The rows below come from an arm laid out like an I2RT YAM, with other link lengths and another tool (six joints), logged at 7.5 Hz.
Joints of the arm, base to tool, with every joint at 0 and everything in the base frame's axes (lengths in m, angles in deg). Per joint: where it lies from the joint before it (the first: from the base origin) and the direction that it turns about. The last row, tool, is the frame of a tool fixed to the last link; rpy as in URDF.
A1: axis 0 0 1 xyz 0 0 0.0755
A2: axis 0 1 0 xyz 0.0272 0.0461 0.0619
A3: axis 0 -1 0 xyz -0.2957 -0.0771 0
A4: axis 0 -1 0 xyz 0.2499 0.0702 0.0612
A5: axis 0 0 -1 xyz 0.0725 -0.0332 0.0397
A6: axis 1 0 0 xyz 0.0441 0 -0.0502
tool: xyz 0.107 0.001 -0.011 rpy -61.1 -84.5 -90
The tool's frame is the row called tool.
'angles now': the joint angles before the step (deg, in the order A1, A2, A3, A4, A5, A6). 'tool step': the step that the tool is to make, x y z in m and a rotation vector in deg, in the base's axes. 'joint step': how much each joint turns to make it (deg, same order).
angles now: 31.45 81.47 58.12 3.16 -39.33 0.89
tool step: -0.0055 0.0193 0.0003 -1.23 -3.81 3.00
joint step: 3.06 1.75 1.60 0.35 1.13 -3.71
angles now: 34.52 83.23 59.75 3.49 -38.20 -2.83
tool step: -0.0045 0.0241 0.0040 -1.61 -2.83 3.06
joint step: 3.43 2.77 4.06 -2.00 1.38 -3.35
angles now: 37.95 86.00 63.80 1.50 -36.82 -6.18
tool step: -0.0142 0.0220 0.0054 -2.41 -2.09 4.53
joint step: 3.55 2.05 4.83 -5.19 0.28 -4.14
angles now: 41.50 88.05 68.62 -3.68 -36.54 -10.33
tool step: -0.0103 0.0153 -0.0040 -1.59 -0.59 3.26
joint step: 2.32 1.94 2.30 -2.36 -0.21 -2.26
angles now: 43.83 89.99 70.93 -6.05 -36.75 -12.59
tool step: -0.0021 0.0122 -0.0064 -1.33 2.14 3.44
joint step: 0.57 3.39 3.59 -3.30 -2.81 -1.03
